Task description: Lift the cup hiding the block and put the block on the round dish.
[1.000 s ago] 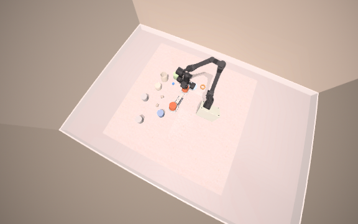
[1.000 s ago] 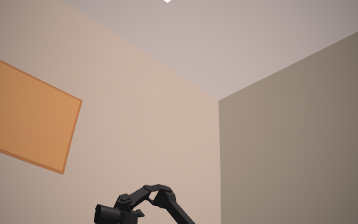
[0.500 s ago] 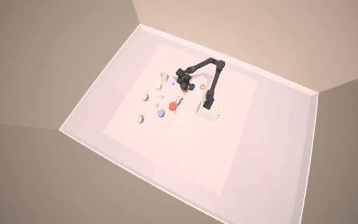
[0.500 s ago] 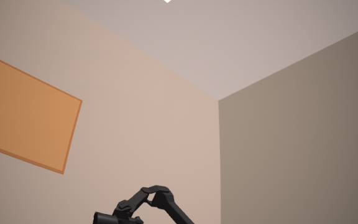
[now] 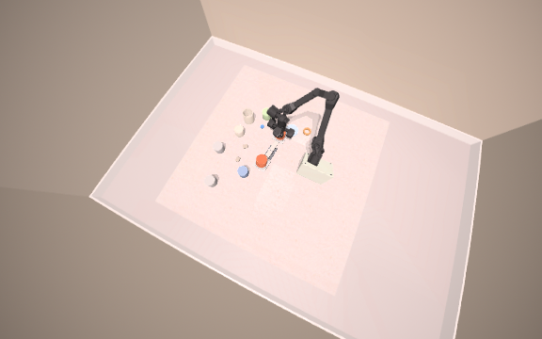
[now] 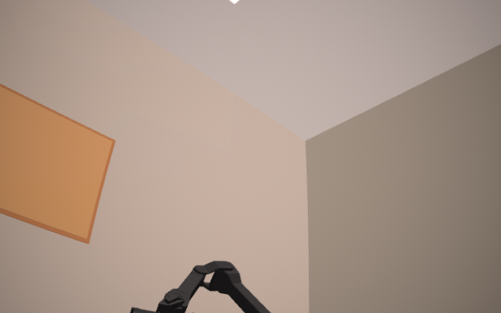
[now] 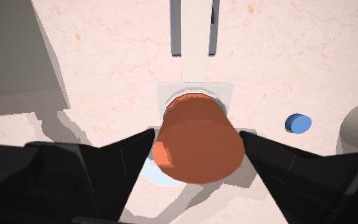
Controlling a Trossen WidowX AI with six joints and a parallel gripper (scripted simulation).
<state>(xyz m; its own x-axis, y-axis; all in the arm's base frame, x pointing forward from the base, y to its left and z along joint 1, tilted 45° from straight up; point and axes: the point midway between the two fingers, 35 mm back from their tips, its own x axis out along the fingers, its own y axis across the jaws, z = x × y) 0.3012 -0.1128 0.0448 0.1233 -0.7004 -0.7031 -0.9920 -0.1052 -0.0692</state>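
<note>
The pale blue round dish lies 10 cm to the right of my gripper tip, 6 cm below it and 5 cm behind it. The rest, counted from my gripper tip: blue disc: 16 cm ahead, 5 cm below; then grey block: 2 cm below; then balance: 14 cm to the left, 4 cm below.
</note>
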